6 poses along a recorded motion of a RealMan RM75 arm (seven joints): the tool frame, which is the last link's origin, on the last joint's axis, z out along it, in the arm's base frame.
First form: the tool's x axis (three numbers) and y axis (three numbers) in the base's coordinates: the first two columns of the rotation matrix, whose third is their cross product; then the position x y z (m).
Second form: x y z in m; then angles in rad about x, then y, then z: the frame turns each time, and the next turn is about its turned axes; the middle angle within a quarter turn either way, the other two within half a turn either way. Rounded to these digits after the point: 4 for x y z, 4 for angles.
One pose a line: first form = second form
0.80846 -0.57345 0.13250 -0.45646 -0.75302 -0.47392 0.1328 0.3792 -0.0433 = 0.1328 0.3792 -0.0433 -2.7866 0.3807 0.5140
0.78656 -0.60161 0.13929 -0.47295 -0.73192 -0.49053 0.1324 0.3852 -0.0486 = 0.1324 0.3852 -0.0486 -2.7855 0.4083 0.5414
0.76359 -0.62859 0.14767 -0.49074 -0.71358 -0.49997 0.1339 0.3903 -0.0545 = 0.1339 0.3903 -0.0545 -2.7939 0.4331 0.5712
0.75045 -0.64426 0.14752 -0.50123 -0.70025 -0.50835 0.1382 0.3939 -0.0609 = 0.1382 0.3939 -0.0609 -2.7938 0.4454 0.5889
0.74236 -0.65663 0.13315 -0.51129 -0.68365 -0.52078 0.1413 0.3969 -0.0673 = 0.1413 0.3969 -0.0673 -2.7804 0.4478 0.6031
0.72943 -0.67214 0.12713 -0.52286 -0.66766 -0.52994 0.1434 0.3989 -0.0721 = 0.1434 0.3989 -0.0721 -2.7769 0.4568 0.6219
